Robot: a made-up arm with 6 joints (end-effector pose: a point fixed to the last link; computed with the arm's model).
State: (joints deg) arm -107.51 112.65 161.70 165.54 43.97 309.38
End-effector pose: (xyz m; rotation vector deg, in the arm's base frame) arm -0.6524 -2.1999 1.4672 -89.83 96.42 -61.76
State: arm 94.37 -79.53 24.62 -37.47 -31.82 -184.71
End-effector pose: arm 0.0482 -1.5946 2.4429 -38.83 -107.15 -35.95
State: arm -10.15 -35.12 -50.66 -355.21 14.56 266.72
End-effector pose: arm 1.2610 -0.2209 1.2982 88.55 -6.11 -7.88
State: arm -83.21 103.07 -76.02 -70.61 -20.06 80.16
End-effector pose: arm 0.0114 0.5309 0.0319 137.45 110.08 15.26
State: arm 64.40 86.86 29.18 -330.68 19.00 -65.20
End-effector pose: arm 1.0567 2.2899 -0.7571 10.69 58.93 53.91
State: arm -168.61 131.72 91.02 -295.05 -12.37 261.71
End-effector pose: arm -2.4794 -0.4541 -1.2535 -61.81 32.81 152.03
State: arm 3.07 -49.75 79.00 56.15 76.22 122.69
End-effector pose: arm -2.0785 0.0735 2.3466 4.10 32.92 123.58
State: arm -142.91 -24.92 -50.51 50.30 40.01 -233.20
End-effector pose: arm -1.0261 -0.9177 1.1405 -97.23 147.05 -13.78
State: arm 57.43 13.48 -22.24 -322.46 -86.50 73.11
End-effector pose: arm 1.0530 1.3897 0.7904 143.33 -73.71 -76.59
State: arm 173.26 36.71 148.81 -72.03 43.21 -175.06
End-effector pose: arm 0.1121 0.1369 2.9926 34.80 -25.63 52.13
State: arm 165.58 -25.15 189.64 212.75 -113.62 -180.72
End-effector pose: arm 1.2838 -0.4473 0.4035 40.21 -36.66 -159.65
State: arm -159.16 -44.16 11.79 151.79 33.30 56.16
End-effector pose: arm -0.1705 -0.1285 2.9234 34.55 -136.18 -37.27
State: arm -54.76 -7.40 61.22 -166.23 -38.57 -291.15
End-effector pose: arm 0.1848 -0.2027 3.4809 19.83 -79.54 48.00
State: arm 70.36 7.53 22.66 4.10 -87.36 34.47
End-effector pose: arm 0.6283 1.7119 2.1270 -73.82 43.11 76.46
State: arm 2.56 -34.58 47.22 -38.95 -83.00 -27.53
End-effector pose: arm -0.3705 0.1265 3.1087 31.46 11.17 40.20
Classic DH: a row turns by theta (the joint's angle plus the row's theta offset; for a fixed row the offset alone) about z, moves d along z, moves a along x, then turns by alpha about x. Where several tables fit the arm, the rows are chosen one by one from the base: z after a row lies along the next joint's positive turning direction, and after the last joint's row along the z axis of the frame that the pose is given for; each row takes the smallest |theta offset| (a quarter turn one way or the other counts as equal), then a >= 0, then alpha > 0; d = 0 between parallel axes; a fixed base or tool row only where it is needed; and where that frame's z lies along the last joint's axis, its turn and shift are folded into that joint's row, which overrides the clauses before.
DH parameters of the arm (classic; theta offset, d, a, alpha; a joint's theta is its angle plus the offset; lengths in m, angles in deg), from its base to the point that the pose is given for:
joint 1: 0 0.539 0.132 -90
joint 2: -90 0 1.17 180
joint 3: 0 0 0.24 -90
joint 4: 0 -1.586 0 90
joint 5: 0 0 0 -90
joint 6: 90 -0.229 0 90
tool (fixed): -90 0 0 0

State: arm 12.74 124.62 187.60 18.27 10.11 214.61
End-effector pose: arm 1.6261 0.3806 1.6144 111.64 -24.45 87.52
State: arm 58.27 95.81 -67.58 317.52 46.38 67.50
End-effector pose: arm -0.0476 -0.2899 -0.4251 -113.23 90.82 47.69
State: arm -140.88 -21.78 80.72 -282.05 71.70 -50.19
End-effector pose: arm 0.8631 0.4279 3.1823 -140.44 37.54 -33.47
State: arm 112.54 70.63 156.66 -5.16 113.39 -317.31
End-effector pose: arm -0.3241 0.8302 2.4497 128.79 -66.63 -50.78
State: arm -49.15 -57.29 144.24 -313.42 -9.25 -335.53
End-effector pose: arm -1.6288 1.8428 0.3065 34.24 119.92 73.54
